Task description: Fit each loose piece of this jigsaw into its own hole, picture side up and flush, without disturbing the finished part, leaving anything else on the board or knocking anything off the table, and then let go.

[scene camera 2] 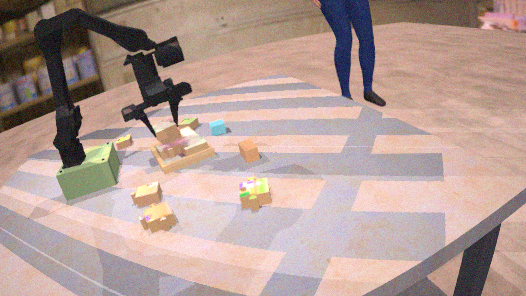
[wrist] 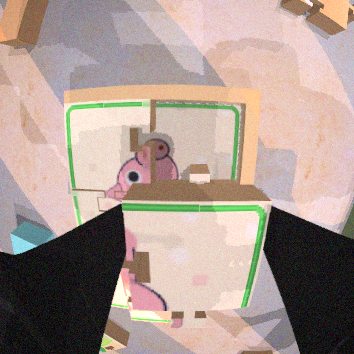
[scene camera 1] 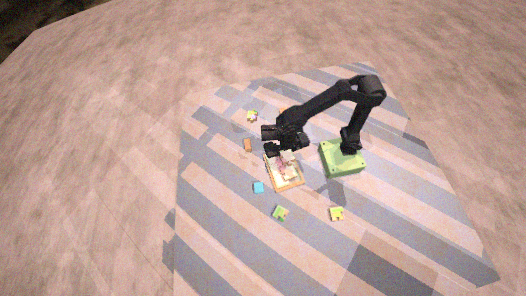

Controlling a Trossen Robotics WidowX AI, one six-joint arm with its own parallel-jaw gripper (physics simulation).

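Note:
My gripper [scene camera 1: 287,153] [scene camera 2: 166,129] [wrist: 194,214] is shut on a jigsaw piece [scene camera 1: 287,157] [scene camera 2: 167,132] [wrist: 200,250], picture side up, with a green line along its far and right edges and pink at its left. The piece is above the jigsaw board [scene camera 1: 290,188] [scene camera 2: 190,161] [wrist: 162,94], nearer the arm's wrist than the open hole [wrist: 205,130] at the board's far right in the wrist view. The finished part [wrist: 95,155] shows a pink pig; its lower rows are largely hidden by the held piece and fingers. A small tab [wrist: 199,174] sticks into the hole.
A cyan cube [scene camera 1: 258,187] [scene camera 2: 217,128] [wrist: 32,237] and an orange block [scene camera 1: 247,145] [scene camera 2: 249,151] [wrist: 22,20] stand beside the board. Other colourful pieces [scene camera 1: 280,213] [scene camera 1: 336,214] [scene camera 1: 252,116] [scene camera 2: 256,192] [scene camera 2: 158,216] [scene camera 2: 147,193] lie around it. The arm stands on a green base [scene camera 1: 332,162] [scene camera 2: 90,176].

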